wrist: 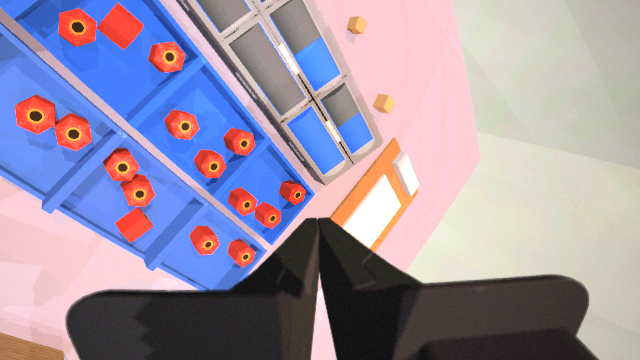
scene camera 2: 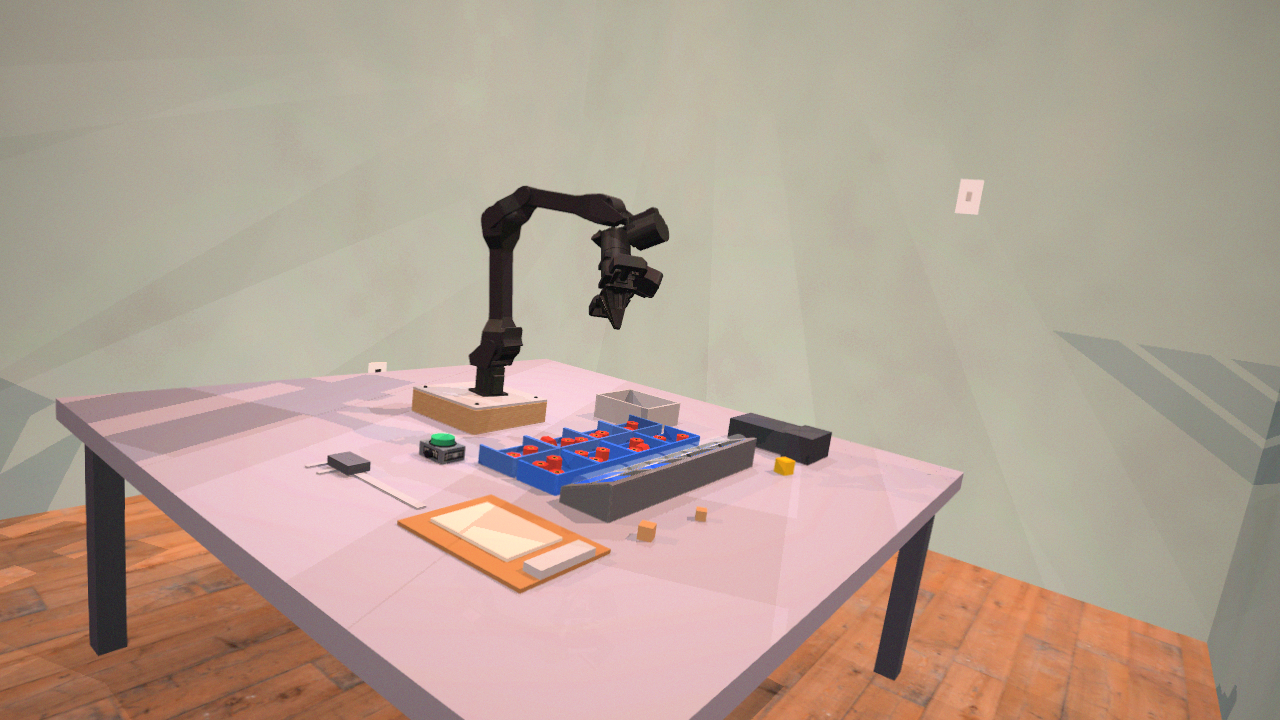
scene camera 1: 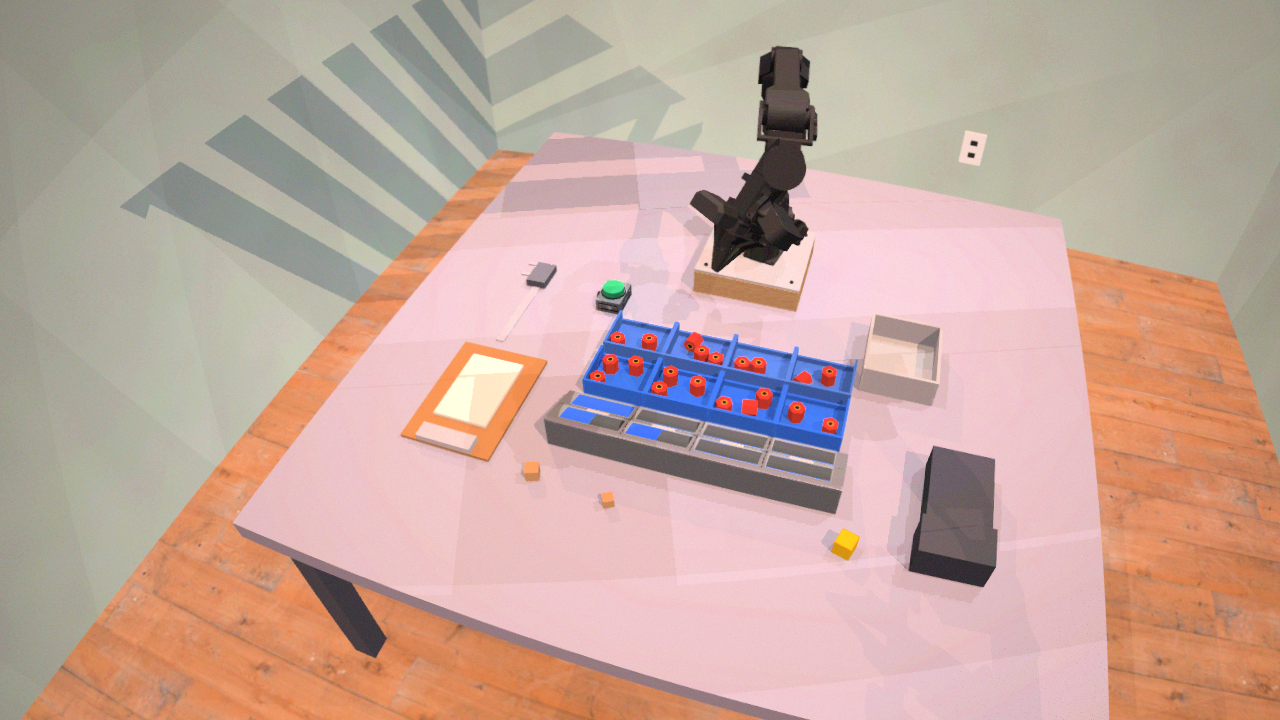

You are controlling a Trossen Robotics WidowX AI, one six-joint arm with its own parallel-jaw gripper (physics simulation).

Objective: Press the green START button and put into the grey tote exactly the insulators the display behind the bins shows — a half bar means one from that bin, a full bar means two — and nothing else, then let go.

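The green START button (scene camera 1: 613, 289) (scene camera 2: 443, 439) stands left of the blue bins (scene camera 1: 794, 362) (scene camera 2: 537, 476) (wrist: 167, 92), which hold red insulators in two rows of four. The display (scene camera 1: 689, 461) (scene camera 2: 662, 488) shows a full bar (scene camera 1: 604, 405) (wrist: 316, 140) at the left end of its bin-side row, a half bar (scene camera 1: 577, 416) (wrist: 359, 134) beside it in the outer row, and another half bar (scene camera 1: 644, 431) (wrist: 318, 64) in the outer row's second column. Other bars are grey. The grey tote (scene camera 1: 904, 358) (scene camera 2: 635, 407) looks empty. My gripper (scene camera 1: 716, 267) (scene camera 2: 616, 326) (wrist: 317, 229) is shut and empty, high above the table.
An orange clipboard (scene camera 1: 529, 380) (scene camera 2: 416, 522) (wrist: 345, 202) and a grey plug-like object (scene camera 1: 540, 274) (scene camera 2: 348, 462) lie left. Two small orange cubes (scene camera 1: 531, 471) (scene camera 1: 607, 499) and a yellow cube (scene camera 1: 844, 544) (scene camera 2: 784, 465) lie beyond the display. A black block (scene camera 1: 957, 514) (scene camera 2: 778, 437) stands right.
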